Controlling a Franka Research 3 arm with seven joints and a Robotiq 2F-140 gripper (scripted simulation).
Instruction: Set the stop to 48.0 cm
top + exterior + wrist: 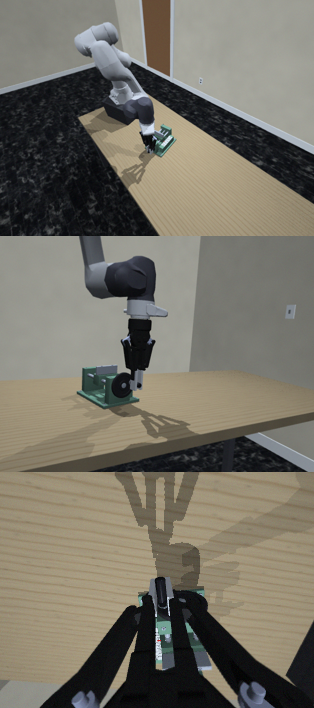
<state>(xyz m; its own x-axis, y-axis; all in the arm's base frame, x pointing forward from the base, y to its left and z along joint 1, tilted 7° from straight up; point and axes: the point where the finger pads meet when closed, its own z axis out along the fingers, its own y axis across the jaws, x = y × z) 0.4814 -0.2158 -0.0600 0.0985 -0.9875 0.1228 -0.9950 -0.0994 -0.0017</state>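
The black handwheel is 10 mm behind my hand, 20 mm to the left of it and 20 mm below it. Round my hand: stop block 30 mm behind, 140 mm to the left, 10 mm below.
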